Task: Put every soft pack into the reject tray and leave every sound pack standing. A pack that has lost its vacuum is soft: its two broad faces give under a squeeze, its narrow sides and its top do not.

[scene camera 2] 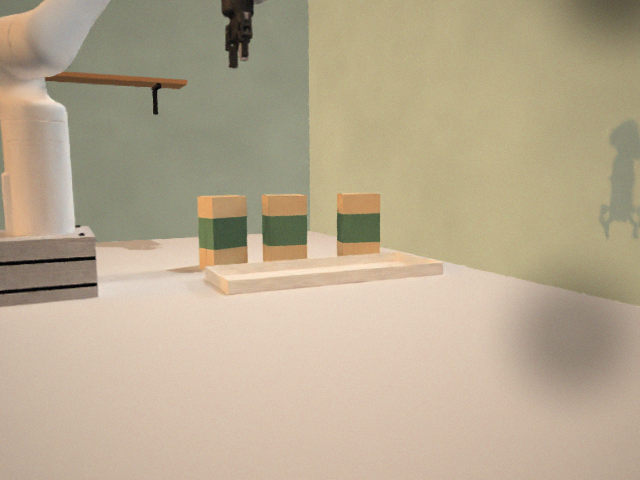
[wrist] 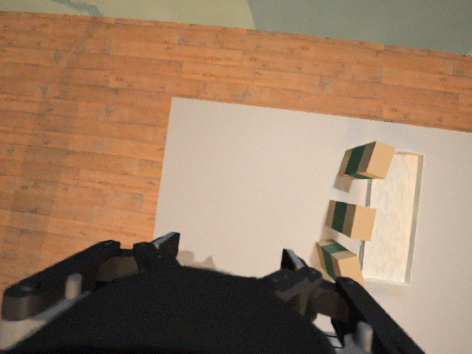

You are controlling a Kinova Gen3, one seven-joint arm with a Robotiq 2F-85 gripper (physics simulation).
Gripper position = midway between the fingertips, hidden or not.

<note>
I see my gripper (wrist: pixel 229 252) and a pale reject tray (wrist: pixel 388 258).
</note>
